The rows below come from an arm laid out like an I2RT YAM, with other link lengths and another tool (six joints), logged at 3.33 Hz.
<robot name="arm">
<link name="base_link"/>
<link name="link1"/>
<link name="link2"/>
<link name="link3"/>
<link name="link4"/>
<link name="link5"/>
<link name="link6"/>
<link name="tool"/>
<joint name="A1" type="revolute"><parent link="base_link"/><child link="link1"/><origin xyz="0 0 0.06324"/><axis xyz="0 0 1"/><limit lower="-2.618" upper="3.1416"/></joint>
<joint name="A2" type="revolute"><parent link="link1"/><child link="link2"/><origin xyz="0.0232 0.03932 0.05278"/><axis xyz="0 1 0"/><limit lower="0" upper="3.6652"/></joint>
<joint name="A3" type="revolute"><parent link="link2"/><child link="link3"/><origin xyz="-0.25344 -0.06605 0"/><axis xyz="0 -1 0"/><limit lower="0" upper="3.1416"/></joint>
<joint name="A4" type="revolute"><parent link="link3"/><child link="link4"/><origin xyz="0.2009 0.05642 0.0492"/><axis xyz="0 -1 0"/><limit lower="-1.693" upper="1.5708"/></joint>
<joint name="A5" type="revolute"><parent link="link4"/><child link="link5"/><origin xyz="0.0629 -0.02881 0.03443"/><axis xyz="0 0 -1"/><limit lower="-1.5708" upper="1.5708"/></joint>
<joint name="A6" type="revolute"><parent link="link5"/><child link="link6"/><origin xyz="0.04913 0 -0.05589"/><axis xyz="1 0 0"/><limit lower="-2.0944" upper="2.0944"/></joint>
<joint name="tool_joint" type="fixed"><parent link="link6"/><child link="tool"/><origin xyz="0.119 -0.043 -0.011" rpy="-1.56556 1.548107 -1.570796"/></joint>
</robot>
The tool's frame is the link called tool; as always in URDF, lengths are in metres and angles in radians.
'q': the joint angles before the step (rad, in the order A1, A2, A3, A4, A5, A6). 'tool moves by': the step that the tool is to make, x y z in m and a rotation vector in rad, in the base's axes. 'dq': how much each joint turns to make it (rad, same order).
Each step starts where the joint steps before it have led.
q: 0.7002 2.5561 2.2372 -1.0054 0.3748 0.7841
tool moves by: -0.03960 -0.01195 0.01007 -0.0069 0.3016 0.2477
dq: -0.0267 -0.0451 -0.0001 -0.2200 -0.2278 -0.2487
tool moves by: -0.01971 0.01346 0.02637 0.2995 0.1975 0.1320
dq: -0.0897 -0.0937 -0.0067 -0.0783 -0.3757 -0.1919
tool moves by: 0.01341 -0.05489 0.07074 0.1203 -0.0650 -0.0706
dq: -0.1758 -0.1893 0.0003 -0.1015 -0.0874 -0.0984
